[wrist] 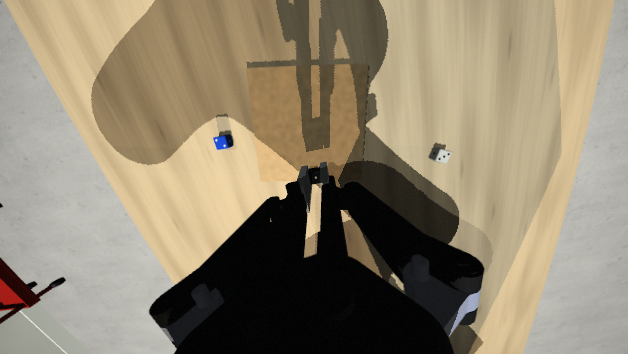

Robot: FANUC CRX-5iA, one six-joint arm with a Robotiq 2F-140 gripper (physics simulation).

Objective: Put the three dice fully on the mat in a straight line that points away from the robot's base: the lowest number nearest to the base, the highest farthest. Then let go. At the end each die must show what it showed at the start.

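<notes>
A blue die lies on the table left of the mat and shows two white pips on its upper face. A white die lies on the table right of the mat and shows several black pips, too small to count surely. The tan square mat lies between them. My gripper is shut on a black die, with one white pip showing. It is at the mat's near edge in the view, apparently above it. The fingers hide the black die's sides.
The wooden table carries broad shadows of the arm and gripper, which also fall across the mat. Grey floor lies beyond both table edges. A red object with dark handles stands on the floor at the lower left.
</notes>
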